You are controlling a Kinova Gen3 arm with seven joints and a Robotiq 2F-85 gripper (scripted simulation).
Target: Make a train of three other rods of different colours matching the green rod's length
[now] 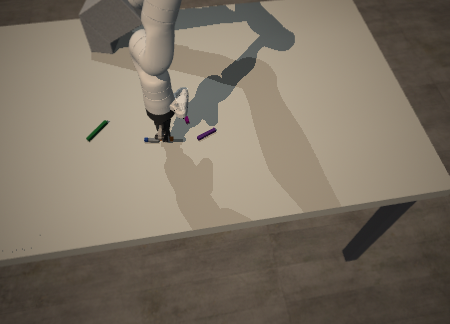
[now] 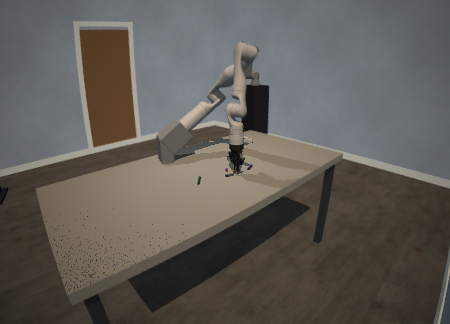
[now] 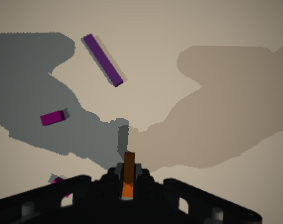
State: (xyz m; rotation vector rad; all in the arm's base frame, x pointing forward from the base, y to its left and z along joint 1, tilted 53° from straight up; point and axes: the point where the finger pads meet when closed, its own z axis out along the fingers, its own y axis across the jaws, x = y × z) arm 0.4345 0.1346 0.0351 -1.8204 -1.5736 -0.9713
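Now: the orange rod 2 cm below my hand. Round my hand: grey rod (4 cm to the right, 3 cm below); purple rod (11 cm to the left, 3 cm below, 3 cm behind); blue rod (6 cm to the right, 3 cm below).
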